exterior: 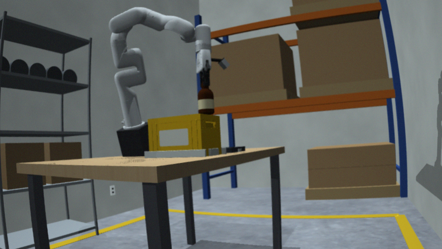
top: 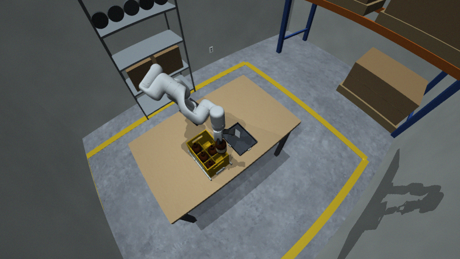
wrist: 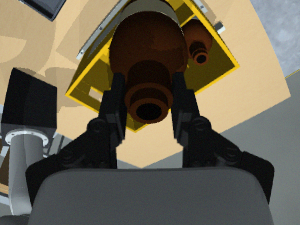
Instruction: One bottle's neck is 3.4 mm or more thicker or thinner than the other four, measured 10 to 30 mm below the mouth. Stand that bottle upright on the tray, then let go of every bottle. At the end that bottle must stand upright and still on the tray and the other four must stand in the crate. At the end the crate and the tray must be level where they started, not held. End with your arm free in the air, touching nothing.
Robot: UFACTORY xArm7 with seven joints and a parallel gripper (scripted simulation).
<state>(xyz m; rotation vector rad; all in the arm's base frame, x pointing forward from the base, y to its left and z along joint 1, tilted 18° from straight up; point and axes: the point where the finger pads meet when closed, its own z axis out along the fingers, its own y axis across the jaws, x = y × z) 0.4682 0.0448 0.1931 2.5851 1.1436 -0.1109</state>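
The bottle is 70 mm below my hand. Round my hand: tray (320 mm below, 220 mm to the left, 70 mm behind); crate (250 mm below, 80 mm to the right, 80 mm behind).
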